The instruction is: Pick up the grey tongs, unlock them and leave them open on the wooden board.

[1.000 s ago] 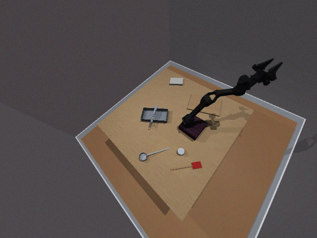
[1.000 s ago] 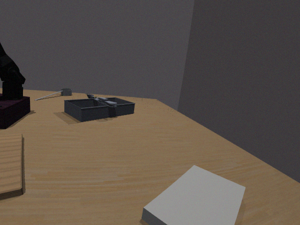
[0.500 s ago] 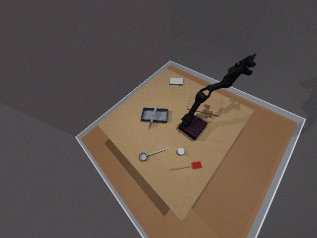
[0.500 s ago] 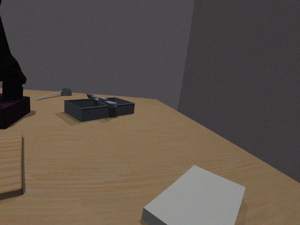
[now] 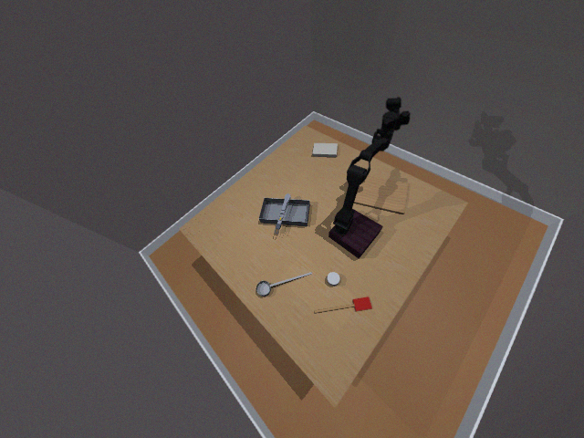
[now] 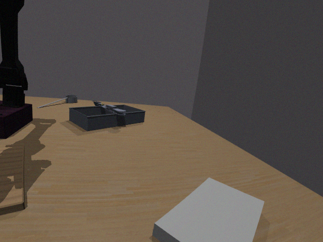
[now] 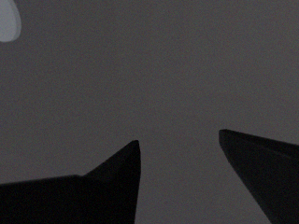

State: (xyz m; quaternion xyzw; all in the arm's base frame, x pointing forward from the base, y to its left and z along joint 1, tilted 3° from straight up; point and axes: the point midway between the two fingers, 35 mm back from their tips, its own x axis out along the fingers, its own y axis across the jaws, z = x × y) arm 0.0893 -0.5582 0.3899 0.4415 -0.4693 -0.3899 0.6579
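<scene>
My gripper tip is 210 mm short of the yellow lock piece, 760 mm to the right of it and 400 mm above it. The rest, counted from my gripper tip: roasting tin 240 mm ahead, 690 mm to the left, 440 mm below; then wooden board 120 mm behind, 200 mm to the left, 460 mm below; then white block 390 mm ahead, 90 mm to the left, 450 mm below.
</scene>
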